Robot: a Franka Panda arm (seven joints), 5 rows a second.
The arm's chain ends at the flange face. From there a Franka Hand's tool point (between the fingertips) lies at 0.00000 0.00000 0.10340 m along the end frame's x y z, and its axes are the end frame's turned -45 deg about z.
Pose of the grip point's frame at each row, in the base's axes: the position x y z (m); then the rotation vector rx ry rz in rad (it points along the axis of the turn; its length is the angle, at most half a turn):
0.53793 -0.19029 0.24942 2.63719 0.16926 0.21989
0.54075 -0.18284 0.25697 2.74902 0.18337 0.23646
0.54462 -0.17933 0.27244 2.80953 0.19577 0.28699
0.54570 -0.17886 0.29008 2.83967 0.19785 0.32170
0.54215 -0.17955 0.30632 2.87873 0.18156 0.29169
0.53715 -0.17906 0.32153 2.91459 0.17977 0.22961
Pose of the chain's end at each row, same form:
0.51877 -0.14294 0.33932 2.56732 -0.87537 0.46886
0.52127 -0.14619 0.35167 2.67770 -0.90551 0.43087
0.52213 -0.14938 0.36882 2.74771 -0.92012 0.44735
0.52117 -0.15241 0.38698 2.78314 -0.93201 0.46397
0.52024 -0.15619 0.40463 2.80570 -0.96012 0.41599
0.51986 -0.15835 0.42135 2.82385 -0.97071 0.33914

